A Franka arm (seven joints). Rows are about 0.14 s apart.
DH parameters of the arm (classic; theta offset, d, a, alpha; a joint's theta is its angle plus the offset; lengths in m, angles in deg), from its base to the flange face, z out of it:
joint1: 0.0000 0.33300 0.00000 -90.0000
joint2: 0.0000 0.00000 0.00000 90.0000
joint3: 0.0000 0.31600 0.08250 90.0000
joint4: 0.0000 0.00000 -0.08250 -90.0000
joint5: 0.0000 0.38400 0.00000 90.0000
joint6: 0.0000 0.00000 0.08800 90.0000
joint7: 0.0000 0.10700 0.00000 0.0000
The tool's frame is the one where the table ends.
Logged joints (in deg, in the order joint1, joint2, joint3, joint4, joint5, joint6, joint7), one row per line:
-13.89, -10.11, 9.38, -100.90, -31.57, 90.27, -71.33
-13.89, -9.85, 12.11, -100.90, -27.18, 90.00, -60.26
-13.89, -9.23, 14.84, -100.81, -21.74, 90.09, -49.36
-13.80, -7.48, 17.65, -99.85, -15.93, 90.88, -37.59
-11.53, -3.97, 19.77, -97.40, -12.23, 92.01, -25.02
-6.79, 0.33, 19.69, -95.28, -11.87, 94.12, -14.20
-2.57, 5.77, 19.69, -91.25, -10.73, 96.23, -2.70
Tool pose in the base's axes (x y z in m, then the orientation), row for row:
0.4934, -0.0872, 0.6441, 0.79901, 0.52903, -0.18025, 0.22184
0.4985, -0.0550, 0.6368, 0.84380, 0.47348, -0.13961, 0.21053
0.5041, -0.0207, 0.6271, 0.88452, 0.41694, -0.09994, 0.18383
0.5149, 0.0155, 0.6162, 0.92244, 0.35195, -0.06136, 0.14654
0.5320, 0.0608, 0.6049, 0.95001, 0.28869, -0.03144, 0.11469
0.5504, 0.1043, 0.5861, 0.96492, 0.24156, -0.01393, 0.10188
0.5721, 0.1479, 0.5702, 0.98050, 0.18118, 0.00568, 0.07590
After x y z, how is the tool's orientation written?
As a quaternion, x y z w.
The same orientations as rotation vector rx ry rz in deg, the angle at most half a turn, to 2 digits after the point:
126.49, 83.75, -28.54
134.39, 75.41, -22.23
142.91, 67.36, -16.15
152.14, 58.05, -10.12
159.54, 48.48, -5.28
163.25, 40.87, -2.36
168.44, 31.12, 0.98

